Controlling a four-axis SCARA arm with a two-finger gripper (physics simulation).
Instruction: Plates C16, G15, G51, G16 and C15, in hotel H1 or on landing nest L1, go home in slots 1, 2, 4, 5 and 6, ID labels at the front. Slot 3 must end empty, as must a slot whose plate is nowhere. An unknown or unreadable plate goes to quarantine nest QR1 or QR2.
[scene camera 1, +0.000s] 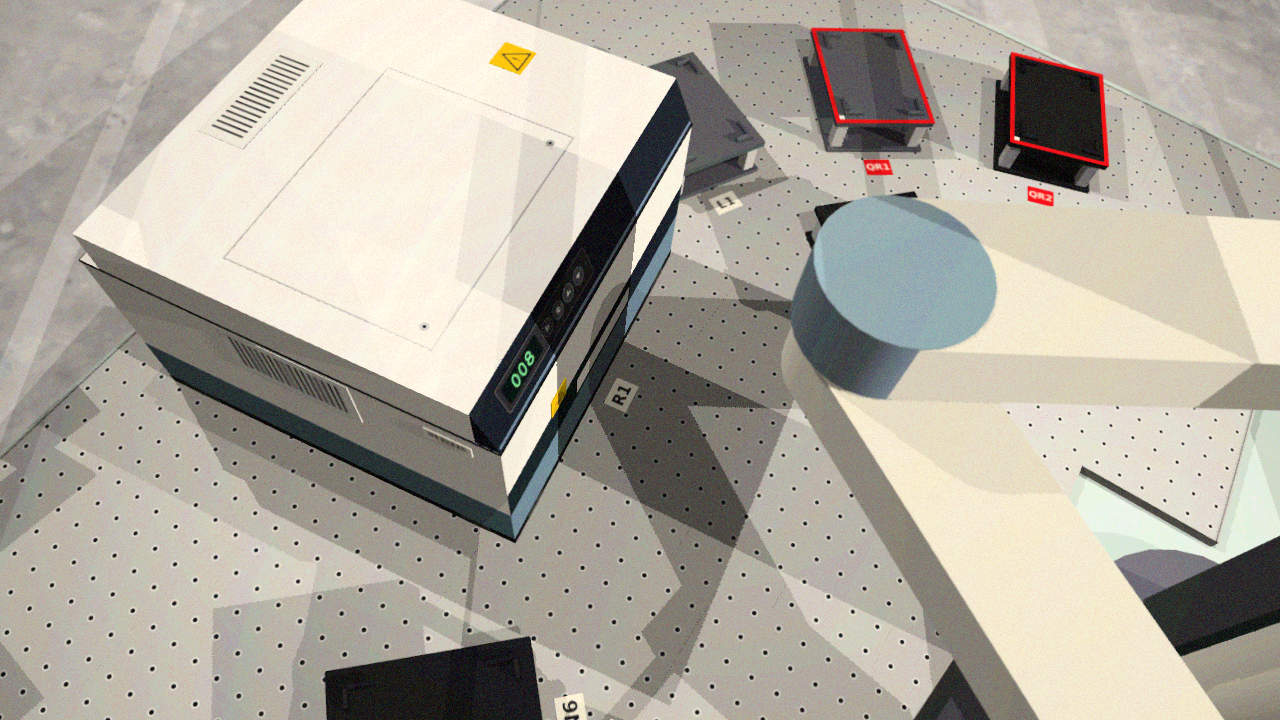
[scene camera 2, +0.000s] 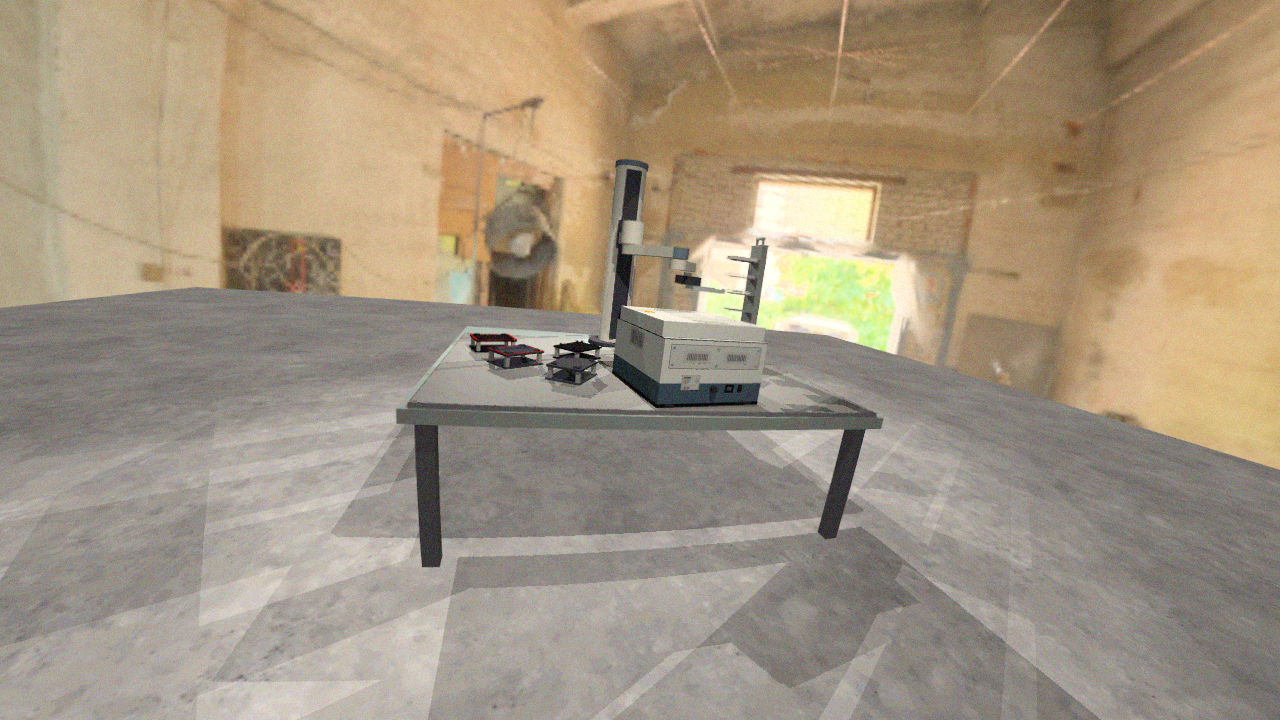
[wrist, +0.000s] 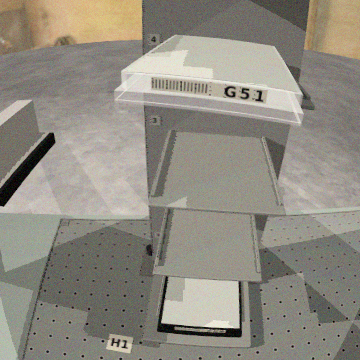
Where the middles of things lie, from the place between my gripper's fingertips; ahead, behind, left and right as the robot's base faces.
Now: the grey upright (scene camera 2: 751, 304) 16 cm to the left of my hand, 4 cm below it and 3 cm ahead of it. The rest, counted from my hand: hotel base (wrist: 149, 333) 32 cm below, 11 cm to the left, 2 cm ahead.
